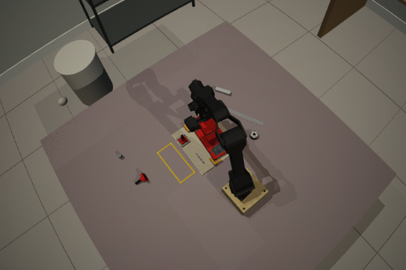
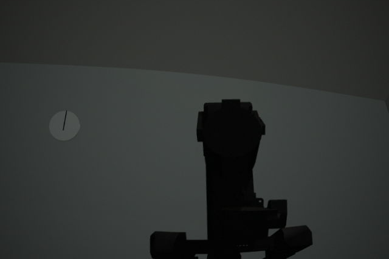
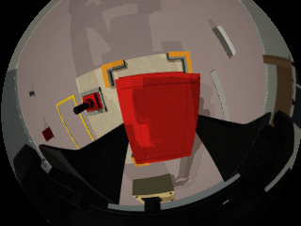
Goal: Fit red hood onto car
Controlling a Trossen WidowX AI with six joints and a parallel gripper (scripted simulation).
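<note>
Now: the grey engine block 6 cm below my gripper tip. Also, from my gripper tip: small wheel 17 cm behind, 15 cm to the right, 7 cm below; then thin grey strip 19 cm to the right, 8 cm below, 6 cm behind; then red hood 1 cm above.
</note>
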